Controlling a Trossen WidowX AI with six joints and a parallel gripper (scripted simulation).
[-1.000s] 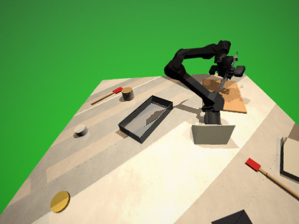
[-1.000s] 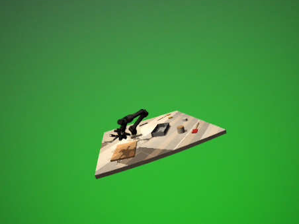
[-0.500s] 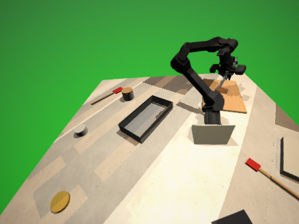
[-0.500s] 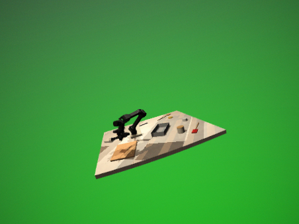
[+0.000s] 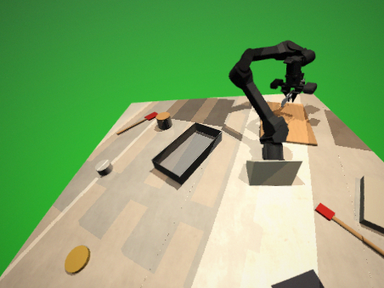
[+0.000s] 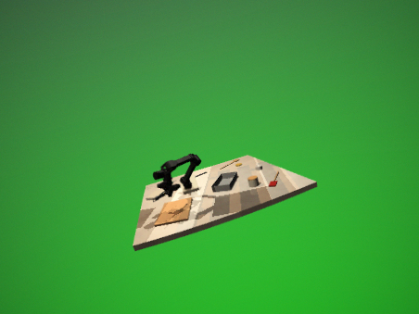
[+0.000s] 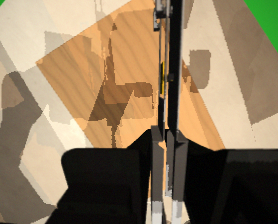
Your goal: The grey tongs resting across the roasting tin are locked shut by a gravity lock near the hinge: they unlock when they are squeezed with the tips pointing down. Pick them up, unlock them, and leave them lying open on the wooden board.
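Right now the wooden board is 1 cm ahead of my gripper tip, 1 cm to the right of it and 11 cm below it. Also, from my gripper tip: white puck (81 cm ahead, 43 cm to the left, 10 cm below); roasting tin (45 cm ahead, 28 cm to the left, 9 cm below); red-headed spatula (82 cm ahead, 5 cm to the left, 11 cm below).
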